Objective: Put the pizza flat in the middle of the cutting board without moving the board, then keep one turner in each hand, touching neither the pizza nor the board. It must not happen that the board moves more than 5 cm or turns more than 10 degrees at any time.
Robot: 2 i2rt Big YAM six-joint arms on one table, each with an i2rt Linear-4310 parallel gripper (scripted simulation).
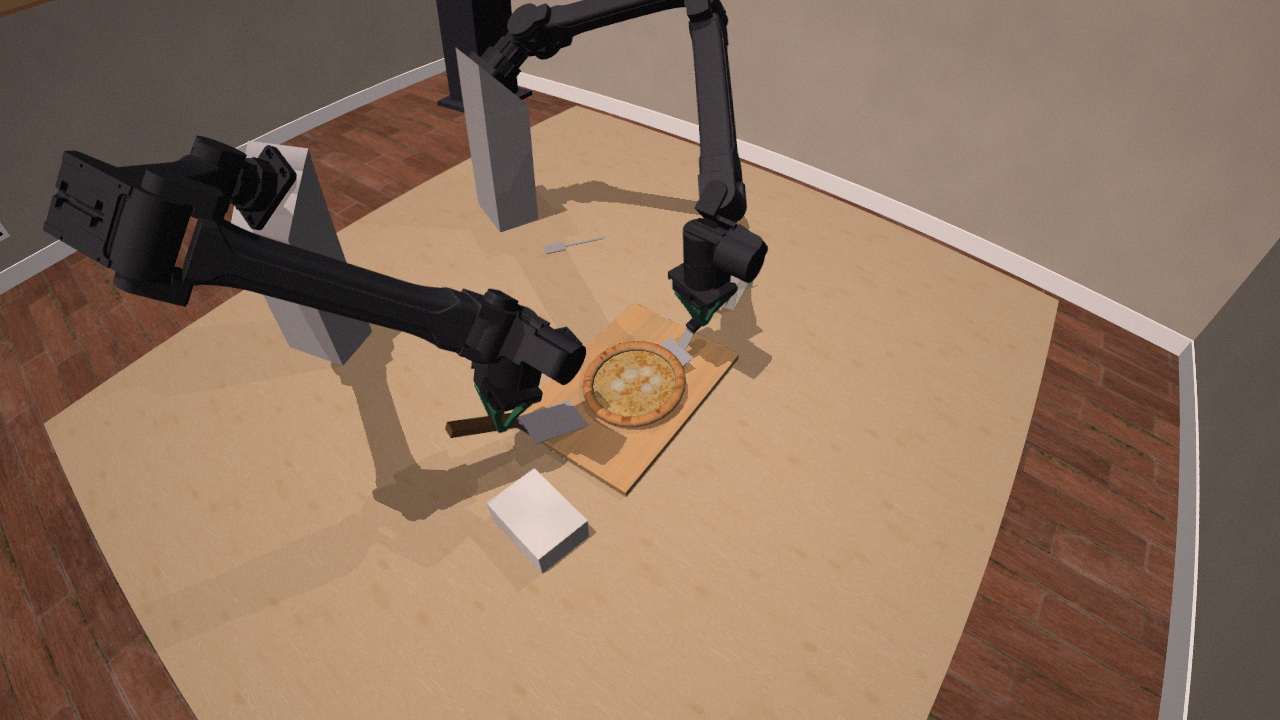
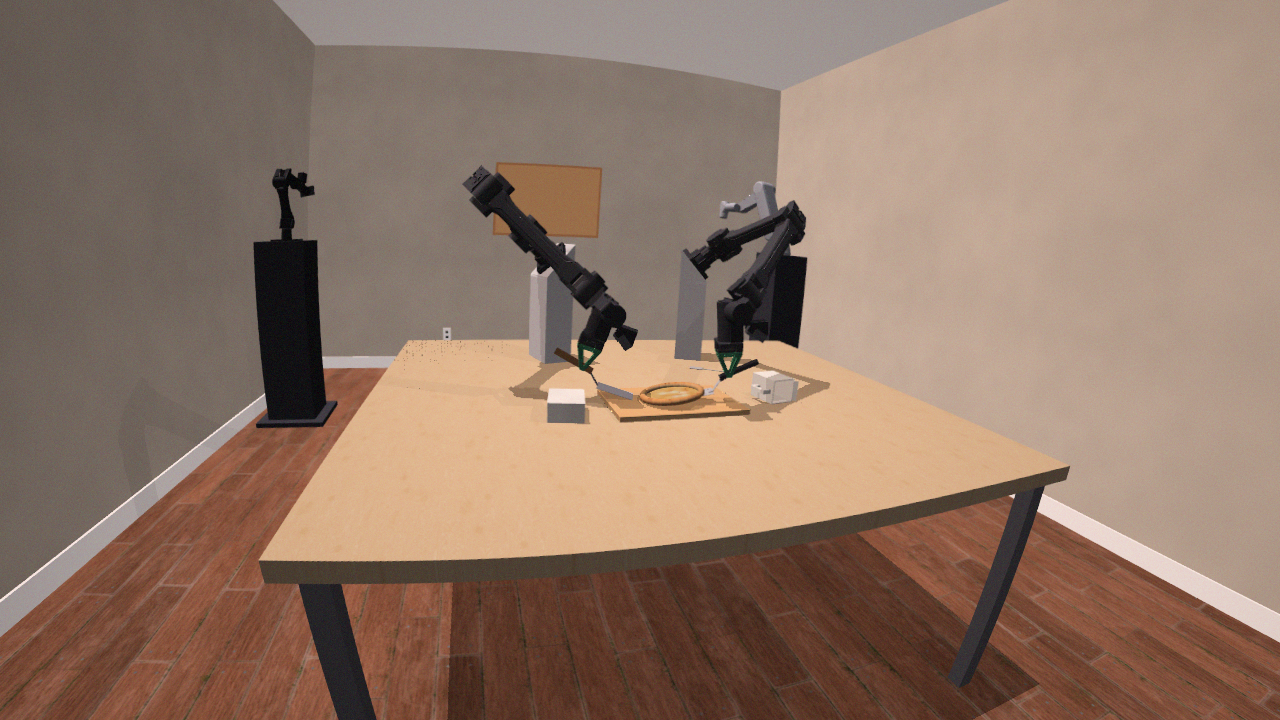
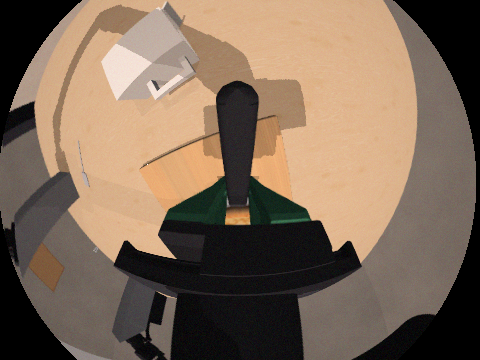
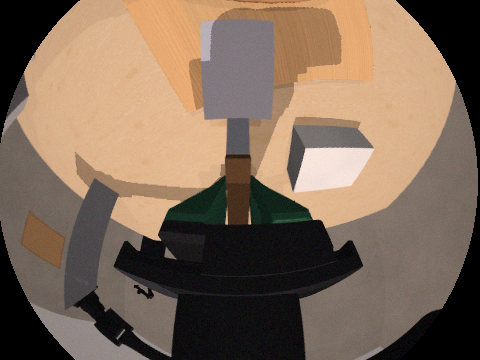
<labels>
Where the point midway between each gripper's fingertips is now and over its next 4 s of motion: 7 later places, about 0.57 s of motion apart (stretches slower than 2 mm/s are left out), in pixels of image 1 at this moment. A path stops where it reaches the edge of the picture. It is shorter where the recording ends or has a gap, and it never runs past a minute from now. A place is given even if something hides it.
My left gripper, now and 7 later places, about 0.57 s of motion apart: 700,321; 709,316; 718,312; 726,307; 736,302; 743,298; 747,287; 752,268
My right gripper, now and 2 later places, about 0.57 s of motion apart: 498,426; 495,413; 492,397
</labels>
